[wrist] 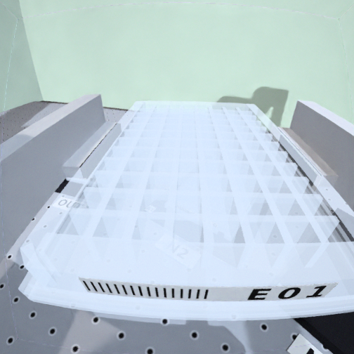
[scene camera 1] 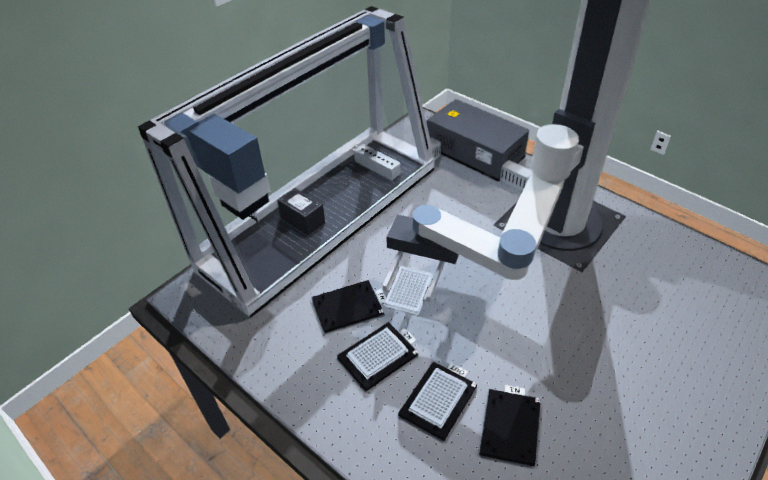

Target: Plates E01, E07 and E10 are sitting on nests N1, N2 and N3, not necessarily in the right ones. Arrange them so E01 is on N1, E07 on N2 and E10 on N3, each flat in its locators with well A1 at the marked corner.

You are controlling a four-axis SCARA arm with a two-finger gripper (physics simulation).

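Frame: origin at the arm's base, x ahead, y left, z up, level; centimetres.
Seen in the pictures: gripper, between the fingertips: (scene camera 1: 406,293); arm's base, origin of its link: (scene camera 1: 559,223).
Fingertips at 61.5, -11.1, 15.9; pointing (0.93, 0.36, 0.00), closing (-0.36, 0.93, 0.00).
Note:
Offsets run from my fingertips to a thing's top centre, as dx, dy, dz. "*": to the spot under its first point. Level surfaces: height alone.
My gripper (scene camera 1: 410,287) (wrist: 197,113) is shut on plate E01 @[-2.2, -0.8, -0.3] (scene camera 1: 406,296) (wrist: 200,260), a clear plate held level above the table, its E01 label facing the wrist camera. The empty black nest N3 @[+4.2, -16.7, -12.4] (scene camera 1: 346,306) lies left of it in the scene view. Nest N2 @[+10.8, -0.2, -12.4] (scene camera 1: 365,382) bears a white plate @[+10.8, -0.2, -11.9] (scene camera 1: 377,352). The nest marked OUT @[+11.0, +18.7, -12.4] (scene camera 1: 443,432) bears another white plate @[+11.0, +18.7, -11.9] (scene camera 1: 438,395). Which of these is E07 or E10 cannot be read. Nest N1 @[+5.9, +35.5, -12.4] (scene camera 1: 510,427), at the right, is empty. White marks show at nest corners. E01's well A1 cannot be made out.
A gantry frame (scene camera 1: 317,251) with a blue head @[* +14.7, -37.1, +34.2] (scene camera 1: 229,148) and a black block @[* -5.0, -42.0, -2.9] (scene camera 1: 301,215) stands at the left. A dark grey box @[* -68.4, -25.2, -3.1] (scene camera 1: 478,135) stands at the back beside the arm's column (scene camera 1: 594,113). The table @[dz -14.6] (scene camera 1: 668,350) extends to the right.

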